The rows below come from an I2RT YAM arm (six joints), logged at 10 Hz.
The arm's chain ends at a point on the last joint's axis. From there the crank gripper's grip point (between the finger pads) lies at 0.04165 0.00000 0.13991 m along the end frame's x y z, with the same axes.
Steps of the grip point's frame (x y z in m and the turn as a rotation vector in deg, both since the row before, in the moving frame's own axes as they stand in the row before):
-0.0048 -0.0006 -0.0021 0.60 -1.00 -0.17
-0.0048 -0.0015 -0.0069 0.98 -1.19 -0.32
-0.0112 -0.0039 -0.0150 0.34 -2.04 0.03
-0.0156 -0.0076 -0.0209 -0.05 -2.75 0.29
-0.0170 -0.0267 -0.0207 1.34 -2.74 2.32
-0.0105 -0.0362 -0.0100 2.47 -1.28 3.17
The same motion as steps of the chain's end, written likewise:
-0.0023 0.0010 -0.0028 0.60 -1.00 -0.17
-0.0019 0.0011 -0.0077 0.98 -1.19 -0.32
-0.0062 -0.0031 -0.0164 0.34 -2.04 0.03
-0.0088 -0.0079 -0.0227 -0.05 -2.75 0.29
-0.0103 -0.0250 -0.0225 1.34 -2.74 2.32
-0.0075 -0.0324 -0.0108 2.47 -1.28 3.17

